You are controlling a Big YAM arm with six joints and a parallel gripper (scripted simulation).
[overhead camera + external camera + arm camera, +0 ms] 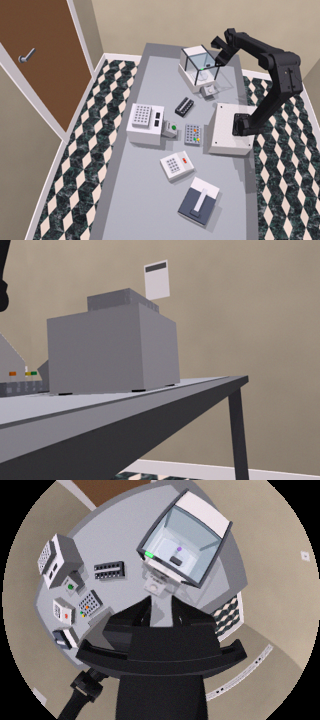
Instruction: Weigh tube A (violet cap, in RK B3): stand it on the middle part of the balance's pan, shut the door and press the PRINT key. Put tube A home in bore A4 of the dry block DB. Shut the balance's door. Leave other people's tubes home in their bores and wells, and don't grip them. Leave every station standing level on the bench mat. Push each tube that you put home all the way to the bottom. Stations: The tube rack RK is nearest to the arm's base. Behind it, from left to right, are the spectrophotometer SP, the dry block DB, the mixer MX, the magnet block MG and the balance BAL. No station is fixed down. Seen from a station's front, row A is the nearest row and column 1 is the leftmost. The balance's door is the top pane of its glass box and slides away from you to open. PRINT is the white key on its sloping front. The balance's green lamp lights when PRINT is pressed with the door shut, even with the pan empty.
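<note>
The balance door lies 9 cm to the right of my hand, 8 cm below it and 4 cm ahead of it. The rest, counted from my hand: tube rack RK 32 cm to the left, 27 cm below, 12 cm ahead; then black magnet block MG 27 cm below, 17 cm ahead, 12 cm to the left; then white PRINT key 22 cm below, 1 cm to the left.
</note>
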